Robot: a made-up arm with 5 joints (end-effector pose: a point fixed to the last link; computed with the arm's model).
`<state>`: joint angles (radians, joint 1 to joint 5).
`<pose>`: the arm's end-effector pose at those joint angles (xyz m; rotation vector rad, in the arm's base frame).
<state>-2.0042 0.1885 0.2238 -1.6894 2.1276</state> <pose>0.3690 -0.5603 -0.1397 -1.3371 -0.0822 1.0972</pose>
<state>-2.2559 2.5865 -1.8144 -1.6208 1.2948</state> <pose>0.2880 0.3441 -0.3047 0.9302 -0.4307 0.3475</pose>
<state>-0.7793 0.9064 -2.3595 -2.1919 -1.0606</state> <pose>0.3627 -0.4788 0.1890 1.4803 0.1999 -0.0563</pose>
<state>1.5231 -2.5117 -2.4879 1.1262 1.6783</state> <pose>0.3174 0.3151 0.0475 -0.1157 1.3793 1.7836</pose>
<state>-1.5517 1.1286 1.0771 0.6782 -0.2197</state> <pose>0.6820 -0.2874 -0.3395 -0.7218 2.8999 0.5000</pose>
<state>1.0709 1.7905 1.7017 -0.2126 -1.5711</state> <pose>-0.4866 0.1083 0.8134 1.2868 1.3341 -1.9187</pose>
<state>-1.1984 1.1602 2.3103 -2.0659 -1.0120</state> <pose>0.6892 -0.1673 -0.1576 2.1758 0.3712 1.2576</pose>
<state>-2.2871 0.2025 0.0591 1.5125 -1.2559</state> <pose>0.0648 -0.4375 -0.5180 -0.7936 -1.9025 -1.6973</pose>
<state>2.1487 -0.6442 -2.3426 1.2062 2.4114</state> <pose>0.0944 -0.5374 0.1130 0.8159 -0.3266 -0.0434</pose>
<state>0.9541 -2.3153 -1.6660 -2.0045 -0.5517</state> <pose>0.1668 0.3458 0.0056 -2.1543 -1.1346 0.0892</pose>
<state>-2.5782 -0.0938 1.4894 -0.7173 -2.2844</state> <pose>-0.2466 -0.7806 -0.2440 0.4809 0.0693 0.3976</pose>
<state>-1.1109 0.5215 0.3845 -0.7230 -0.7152</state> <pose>0.7060 -0.4934 0.2058 -0.9111 1.8145 -0.7726</pose>
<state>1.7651 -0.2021 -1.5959 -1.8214 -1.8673</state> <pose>0.1329 -0.5731 0.1314 1.0890 -0.9204 1.8617</pose>
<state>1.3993 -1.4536 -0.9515 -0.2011 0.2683</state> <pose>0.5879 -0.3140 0.0581 2.0050 -1.8183 0.0592</pose>
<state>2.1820 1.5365 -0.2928 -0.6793 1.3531</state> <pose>-0.6898 0.1099 -0.2711 1.2418 1.5435 0.9268</pose>
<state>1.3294 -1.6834 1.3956 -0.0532 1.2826</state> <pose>0.6781 -0.0418 0.2759 1.2912 -0.9148 1.1255</pose>
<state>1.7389 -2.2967 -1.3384 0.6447 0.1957</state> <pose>0.5477 0.1756 0.2574 -2.1502 1.9517 -0.3093</pose>
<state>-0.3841 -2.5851 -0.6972 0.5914 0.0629</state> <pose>-0.0108 0.3334 -0.4632 1.9359 -0.7450 -1.0615</pose>
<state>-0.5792 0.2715 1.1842 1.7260 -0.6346</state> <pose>0.4901 -0.4755 -0.0021 0.9096 1.9315 1.6072</pose>
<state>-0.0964 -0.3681 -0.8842 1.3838 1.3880</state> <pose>0.2529 -0.6328 0.2716 0.6245 -2.0548 1.2270</pose>
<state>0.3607 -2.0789 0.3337 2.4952 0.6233</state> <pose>0.4368 -0.0589 -0.0776 -1.0754 1.8092 -1.2160</pose>
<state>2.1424 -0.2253 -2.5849 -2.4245 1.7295</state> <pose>-0.0600 -0.4284 0.3805 -2.5323 -0.3062 0.2722</pose>
